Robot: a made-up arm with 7 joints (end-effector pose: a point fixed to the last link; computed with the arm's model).
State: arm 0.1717 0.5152 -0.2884 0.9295 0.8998 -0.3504 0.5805
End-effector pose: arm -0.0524 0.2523 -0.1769 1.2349 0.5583 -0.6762
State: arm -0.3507 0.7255 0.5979 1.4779 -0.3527 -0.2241 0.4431
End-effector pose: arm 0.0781 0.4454 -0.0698 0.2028 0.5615 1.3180
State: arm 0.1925 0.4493 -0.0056 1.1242 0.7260 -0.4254 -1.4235
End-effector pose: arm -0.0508 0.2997 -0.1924 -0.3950 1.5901 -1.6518
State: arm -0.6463 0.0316 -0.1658 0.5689 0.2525 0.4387 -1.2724
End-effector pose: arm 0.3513 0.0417 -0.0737 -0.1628 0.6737 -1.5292
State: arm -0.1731 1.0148 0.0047 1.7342 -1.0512 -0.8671 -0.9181
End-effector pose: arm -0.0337 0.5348 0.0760 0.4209 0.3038 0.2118
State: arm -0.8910 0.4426 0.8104 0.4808 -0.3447 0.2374 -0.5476
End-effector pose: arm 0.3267 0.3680 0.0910 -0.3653 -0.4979 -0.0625
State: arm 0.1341 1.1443 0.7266 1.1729 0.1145 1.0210 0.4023
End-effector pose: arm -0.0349 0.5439 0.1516 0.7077 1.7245 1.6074
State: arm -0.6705 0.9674 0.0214 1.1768 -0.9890 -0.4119 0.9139
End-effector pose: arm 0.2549 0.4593 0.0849 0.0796 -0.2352 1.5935
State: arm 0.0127 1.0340 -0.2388 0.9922 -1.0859 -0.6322 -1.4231
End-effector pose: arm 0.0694 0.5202 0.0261 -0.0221 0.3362 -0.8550
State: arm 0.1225 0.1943 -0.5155 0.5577 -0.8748 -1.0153 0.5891
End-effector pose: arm 0.0215 0.0948 -0.1719 -0.3764 0.0340 0.7348
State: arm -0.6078 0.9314 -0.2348 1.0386 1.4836 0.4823 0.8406
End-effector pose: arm 0.2603 0.4093 0.0221 2.7723 0.0934 0.2396
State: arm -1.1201 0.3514 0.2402 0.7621 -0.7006 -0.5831 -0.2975
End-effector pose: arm 0.4371 0.2167 0.1256 -0.3794 -1.0127 -0.1086
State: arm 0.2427 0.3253 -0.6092 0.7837 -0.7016 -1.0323 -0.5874
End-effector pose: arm -0.0604 0.1742 -0.1856 -0.3354 0.1471 -0.6100
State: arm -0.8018 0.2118 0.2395 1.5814 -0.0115 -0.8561 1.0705
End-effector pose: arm 0.3051 0.1518 -0.1348 0.2428 -0.0440 1.0556
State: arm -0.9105 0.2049 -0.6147 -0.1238 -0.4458 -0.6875 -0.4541
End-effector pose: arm 0.3111 -0.0369 0.1515 -0.2128 -1.4259 -1.3908
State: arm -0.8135 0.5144 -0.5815 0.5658 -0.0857 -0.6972 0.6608
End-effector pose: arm 0.3559 0.1004 0.0178 0.3321 -0.8228 -0.1442
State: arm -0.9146 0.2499 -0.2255 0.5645 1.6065 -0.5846 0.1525
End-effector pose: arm 0.3823 0.0165 0.0343 1.8138 -0.8328 -0.8917
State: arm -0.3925 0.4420 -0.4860 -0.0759 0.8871 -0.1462 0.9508
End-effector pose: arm 0.2289 0.0530 -0.0166 0.9566 -1.1162 0.0322
